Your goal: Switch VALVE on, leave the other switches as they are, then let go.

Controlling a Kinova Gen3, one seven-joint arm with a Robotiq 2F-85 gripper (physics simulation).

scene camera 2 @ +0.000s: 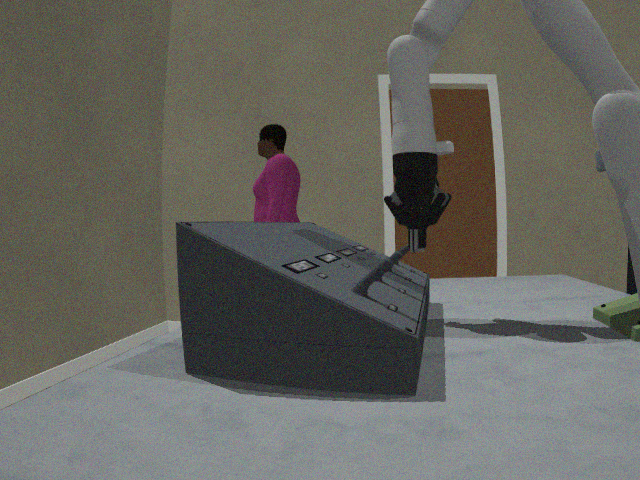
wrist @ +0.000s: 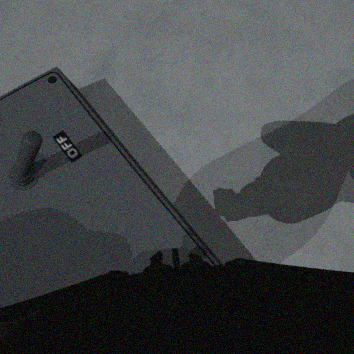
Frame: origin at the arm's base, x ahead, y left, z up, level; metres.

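Where they show: gripper, fingertip midpoint: (scene camera 2: 417,251) (wrist: 175,264).
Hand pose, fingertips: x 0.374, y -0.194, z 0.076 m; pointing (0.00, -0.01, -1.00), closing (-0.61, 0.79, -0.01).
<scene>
Things, the pixels of their centre, and the offset from my fingertips. "spot": a spot on its surface instead.
- dark grey switch console, body centre: (scene camera 2: 336,292) dx +0.137, dy +0.027, dz -0.057 m
- OFF label, surface spot: (wrist: 67,146) spot: dx -0.020, dy -0.111, dz -0.044 m
The dark grey switch console (scene camera 2: 294,330) (wrist: 75,197) stands with its sloping face toward the arm. In the scene view a lever (scene camera 2: 381,271) slants up toward the arm, in line with other switches; its tip shows right beside the fingertips, and whether they touch I cannot tell. In the wrist view a lever (wrist: 27,159) stands at the left, near an OFF label (wrist: 67,146). The VALVE label does not show in the wrist view, and which lever is VALVE's I cannot tell. My gripper (scene camera 2: 416,246) (wrist: 175,264) is shut and empty, pointing down near the console's lower edge.
Small framed windows (scene camera 2: 301,266) sit higher on the console face. A person in a pink top (scene camera 2: 279,188) is behind the console. A brown door (scene camera 2: 465,206) is in the back wall. A green block (scene camera 2: 615,315) lies at the right by the arm.
</scene>
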